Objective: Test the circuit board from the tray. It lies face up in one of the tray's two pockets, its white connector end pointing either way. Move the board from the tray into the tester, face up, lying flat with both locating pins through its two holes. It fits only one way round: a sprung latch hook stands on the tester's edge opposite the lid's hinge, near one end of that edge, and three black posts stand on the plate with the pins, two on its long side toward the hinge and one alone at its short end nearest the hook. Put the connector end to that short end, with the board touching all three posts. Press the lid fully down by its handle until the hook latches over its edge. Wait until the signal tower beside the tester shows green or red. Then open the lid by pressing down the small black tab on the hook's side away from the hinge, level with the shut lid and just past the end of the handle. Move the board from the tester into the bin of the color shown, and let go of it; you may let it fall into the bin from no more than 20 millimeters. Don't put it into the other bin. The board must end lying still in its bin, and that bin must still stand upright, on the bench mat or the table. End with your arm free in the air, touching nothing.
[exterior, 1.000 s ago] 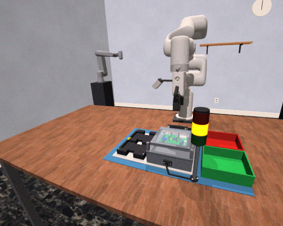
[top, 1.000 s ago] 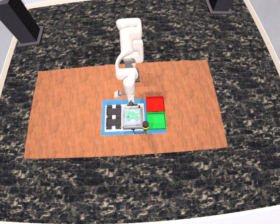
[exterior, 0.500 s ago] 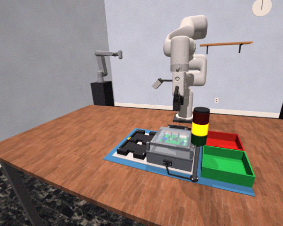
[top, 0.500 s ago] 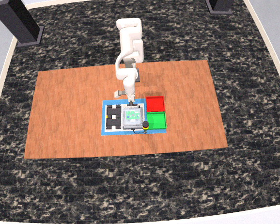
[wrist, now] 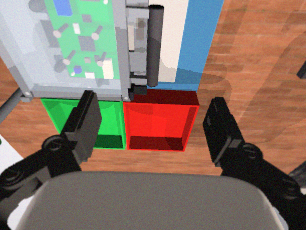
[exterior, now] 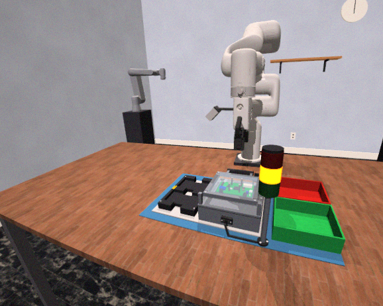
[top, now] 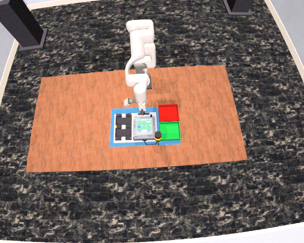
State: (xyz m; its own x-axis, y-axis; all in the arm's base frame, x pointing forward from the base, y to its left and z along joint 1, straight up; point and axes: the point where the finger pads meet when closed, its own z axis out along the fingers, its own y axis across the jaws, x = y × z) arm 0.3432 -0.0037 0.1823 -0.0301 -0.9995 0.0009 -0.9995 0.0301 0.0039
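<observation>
My gripper is now 2 cm short of the small black tab, 6 cm to the right of it and 11 cm above it. From my hand the other things lie so: clear lid (9 cm ahead, 11 cm below); then green circuit board (8 cm ahead, 13 cm below); then tester plate (9 cm ahead, 13 cm below).
</observation>
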